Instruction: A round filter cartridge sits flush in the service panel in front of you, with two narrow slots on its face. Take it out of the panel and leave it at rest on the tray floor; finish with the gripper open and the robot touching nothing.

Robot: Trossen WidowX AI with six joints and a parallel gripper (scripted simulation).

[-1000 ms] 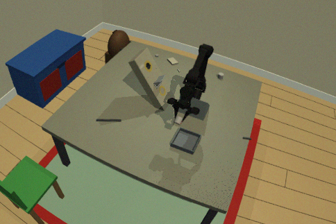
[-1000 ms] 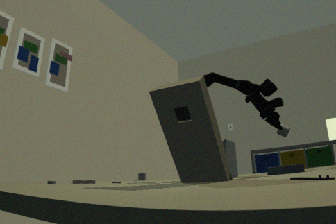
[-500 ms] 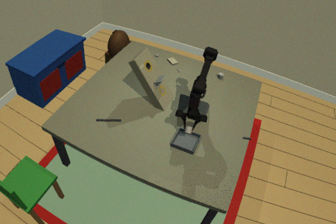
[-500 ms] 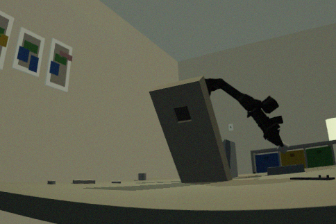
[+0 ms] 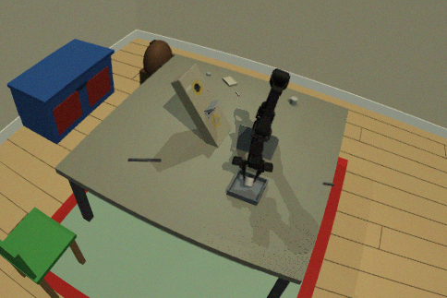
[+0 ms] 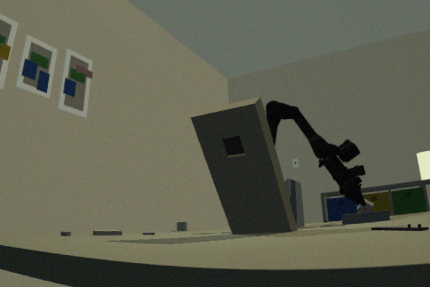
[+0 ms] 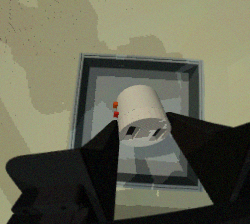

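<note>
Right now my gripper tip is right at the white round filter cartridge. From my gripper tip the other things lie so: small dark piece 34 cm behind, 25 cm to the right, 5 cm below; then tan service panel 42 cm ahead, 22 cm to the right, 12 cm above; then grey tray 5 cm below.
</note>
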